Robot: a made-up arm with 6 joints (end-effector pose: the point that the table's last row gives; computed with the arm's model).
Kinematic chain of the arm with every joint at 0, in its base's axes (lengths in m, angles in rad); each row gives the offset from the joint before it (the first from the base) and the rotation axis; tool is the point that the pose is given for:
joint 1: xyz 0 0 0.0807 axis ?
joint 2: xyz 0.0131 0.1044 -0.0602 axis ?
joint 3: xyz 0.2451 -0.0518 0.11 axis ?
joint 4: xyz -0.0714 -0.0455 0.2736 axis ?
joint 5: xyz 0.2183 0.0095 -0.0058 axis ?
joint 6: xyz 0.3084 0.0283 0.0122 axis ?
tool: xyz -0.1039 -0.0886 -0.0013
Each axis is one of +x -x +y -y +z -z.
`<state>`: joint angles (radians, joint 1 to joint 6).
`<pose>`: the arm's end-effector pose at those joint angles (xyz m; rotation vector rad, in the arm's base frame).
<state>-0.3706 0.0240 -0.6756 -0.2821 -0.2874 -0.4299</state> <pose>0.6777 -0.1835 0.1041 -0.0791 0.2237 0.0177</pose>
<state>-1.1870 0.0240 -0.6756 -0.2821 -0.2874 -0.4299</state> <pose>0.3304 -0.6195 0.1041 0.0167 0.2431 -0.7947</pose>
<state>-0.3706 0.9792 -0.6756 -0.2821 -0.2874 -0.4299</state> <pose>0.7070 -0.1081 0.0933 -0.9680 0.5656 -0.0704</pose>
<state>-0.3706 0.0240 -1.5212 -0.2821 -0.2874 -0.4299</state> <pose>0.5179 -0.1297 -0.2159 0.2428 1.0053 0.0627</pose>
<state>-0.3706 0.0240 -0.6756 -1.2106 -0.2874 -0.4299</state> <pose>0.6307 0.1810 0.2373 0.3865 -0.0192 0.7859</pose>
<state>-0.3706 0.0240 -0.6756 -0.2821 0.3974 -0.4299</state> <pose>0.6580 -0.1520 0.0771 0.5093 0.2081 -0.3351</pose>
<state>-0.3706 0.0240 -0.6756 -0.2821 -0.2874 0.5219</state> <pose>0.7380 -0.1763 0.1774 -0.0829 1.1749 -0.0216</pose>
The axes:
joint 1: +z
joint 2: -x
joint 3: -y
joint 4: -z
joint 5: +x
joint 6: +y

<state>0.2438 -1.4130 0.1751 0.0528 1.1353 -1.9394</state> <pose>0.7607 -0.0919 0.0129 1.5112 -0.6212 -2.2172</pose>
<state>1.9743 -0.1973 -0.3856 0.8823 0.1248 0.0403</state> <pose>0.1722 0.6249 0.2310 -0.2833 0.3647 1.0860</pose>
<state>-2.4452 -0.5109 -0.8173 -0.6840 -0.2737 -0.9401</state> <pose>-0.3493 -0.5839 0.1031 -0.0711 -1.0401 -1.6796</pose>
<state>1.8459 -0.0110 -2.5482 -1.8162 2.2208 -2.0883</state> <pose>-0.7036 0.4973 0.0912 -1.5745 0.8469 -0.7051</pose>
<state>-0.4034 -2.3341 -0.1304 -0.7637 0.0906 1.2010</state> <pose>0.4403 -0.5642 -0.1385 1.3528 -0.4796 1.3596</pose>
